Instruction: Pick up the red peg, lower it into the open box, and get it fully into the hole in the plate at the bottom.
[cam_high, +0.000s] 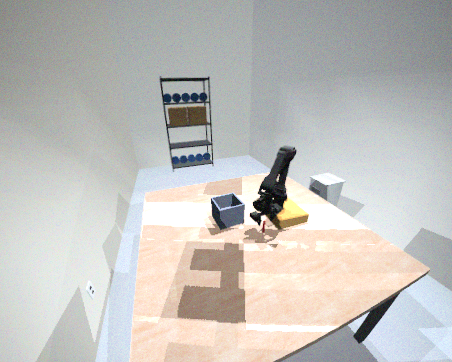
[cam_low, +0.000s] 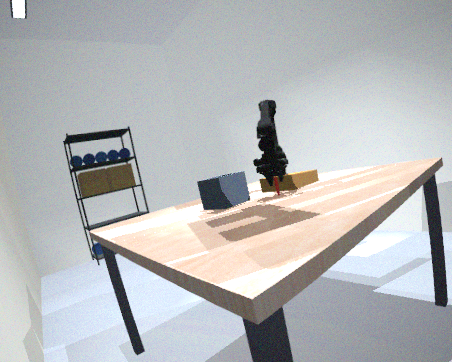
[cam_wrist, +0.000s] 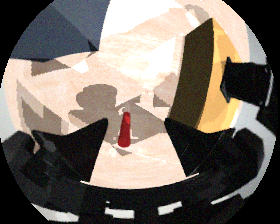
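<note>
Right now the red peg is 1 cm ahead of my gripper tip, 2 cm to the left of it and 1 cm below it.
</note>
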